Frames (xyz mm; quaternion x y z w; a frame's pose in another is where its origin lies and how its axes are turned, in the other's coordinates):
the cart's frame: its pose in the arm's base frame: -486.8 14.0 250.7 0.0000 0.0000 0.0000 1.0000
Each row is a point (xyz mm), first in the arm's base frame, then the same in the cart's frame.
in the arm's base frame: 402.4 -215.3 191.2
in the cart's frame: 889.2 -229.3 -59.5
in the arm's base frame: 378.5 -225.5 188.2
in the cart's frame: 865.3 -239.5 -62.5
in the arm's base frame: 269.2 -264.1 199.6
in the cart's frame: 756.0 -278.1 -51.1
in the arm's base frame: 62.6 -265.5 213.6
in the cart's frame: 549.4 -279.5 -37.1
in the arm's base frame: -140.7 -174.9 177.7
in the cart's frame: 346.1 -188.9 -73.0
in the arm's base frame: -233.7 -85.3 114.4
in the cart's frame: 253.1 -99.3 -136.3
